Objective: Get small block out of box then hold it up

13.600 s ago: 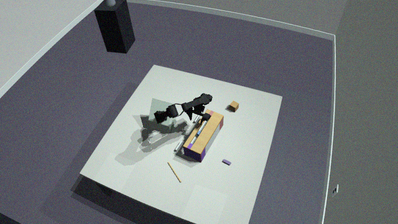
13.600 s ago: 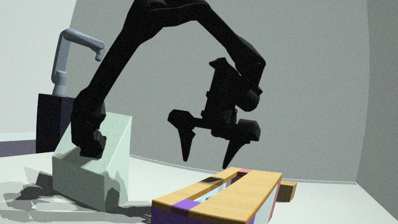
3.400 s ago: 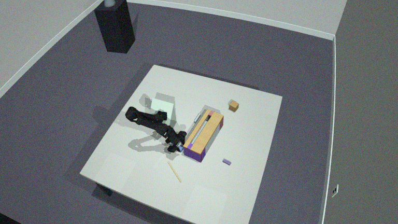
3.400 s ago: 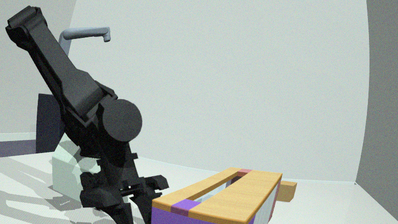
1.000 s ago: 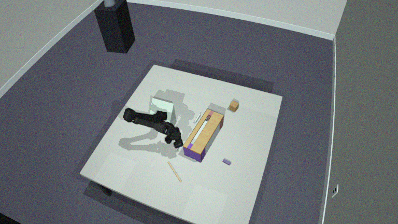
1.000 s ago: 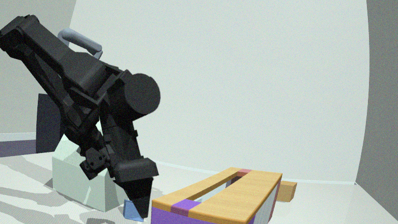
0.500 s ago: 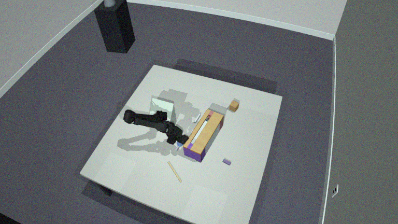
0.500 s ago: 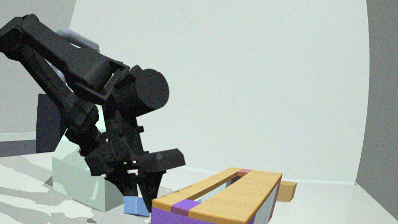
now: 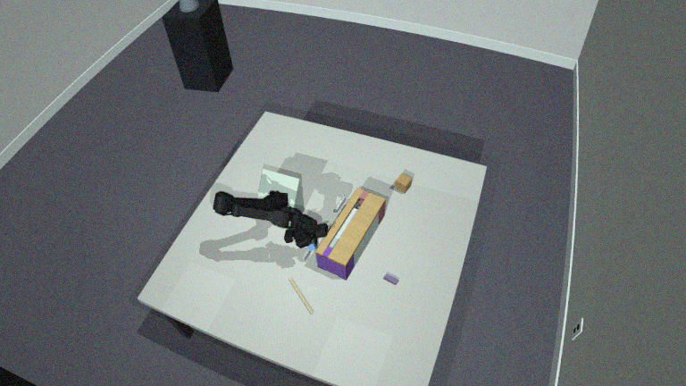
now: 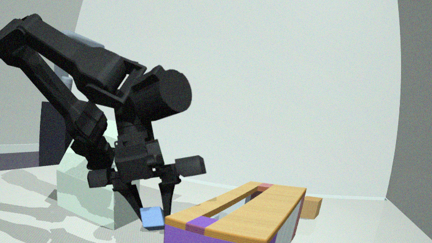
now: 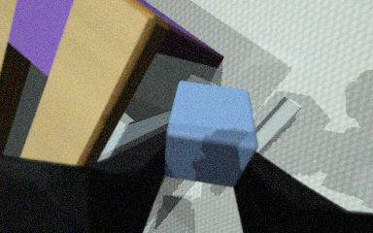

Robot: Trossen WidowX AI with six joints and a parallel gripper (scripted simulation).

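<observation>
Right now the blue block is 1 cm to the right of my gripper tip and 1 cm above it. Also, from my gripper tip: box: 13 cm to the left, 11 cm ahead, 3 cm below; purple piece: 35 cm ahead, 9 cm below, 5 cm to the right; thin wooden stick: 21 cm to the right, 9 cm below, 1 cm behind.
</observation>
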